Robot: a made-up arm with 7 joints.
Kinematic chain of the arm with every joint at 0, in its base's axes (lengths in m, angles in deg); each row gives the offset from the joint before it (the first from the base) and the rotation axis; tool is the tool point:
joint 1: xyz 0 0 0.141 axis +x
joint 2: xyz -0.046 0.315 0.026 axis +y
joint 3: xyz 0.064 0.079 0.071 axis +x
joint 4: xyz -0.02 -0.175 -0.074 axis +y
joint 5: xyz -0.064 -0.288 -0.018 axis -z
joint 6: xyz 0.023 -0.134 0 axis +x
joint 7: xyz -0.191 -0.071 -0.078 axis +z
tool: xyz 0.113 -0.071 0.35
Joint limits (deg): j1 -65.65..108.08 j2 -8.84..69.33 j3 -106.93..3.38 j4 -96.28..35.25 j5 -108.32..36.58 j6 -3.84..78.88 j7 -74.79..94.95
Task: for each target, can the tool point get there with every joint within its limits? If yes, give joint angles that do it. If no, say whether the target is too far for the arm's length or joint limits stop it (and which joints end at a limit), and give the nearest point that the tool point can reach.
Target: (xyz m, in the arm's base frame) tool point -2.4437 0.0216 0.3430
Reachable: no: too far | nearest point -0.5872 -0.1106 0.3818 | short by 1.862 m
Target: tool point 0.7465 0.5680 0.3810
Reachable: yes | joints -25.67 55.33 -83.23 -33.79 -38.61 32.94 -5.22
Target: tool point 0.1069 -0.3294 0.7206
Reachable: yes | joints -3.59 13.62 -44.70 -82.01 2.75 68.48 26.80
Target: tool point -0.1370 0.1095 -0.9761
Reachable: no: joint limits stop it (at a limit: joint 1, joint 2, joint 7) | nearest point -0.0885 -0.0022 -0.4866 | short by 0.504 m
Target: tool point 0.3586 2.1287 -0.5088
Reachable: no: too far | nearest point 0.1765 1.1734 -0.1945 | short by 1.022 m
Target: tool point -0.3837 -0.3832 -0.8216
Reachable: no: joint limits stop it (at a limit: joint 1, joint 2, joint 7) | nearest point -0.2615 -0.3421 -0.4683 | short by 0.376 m
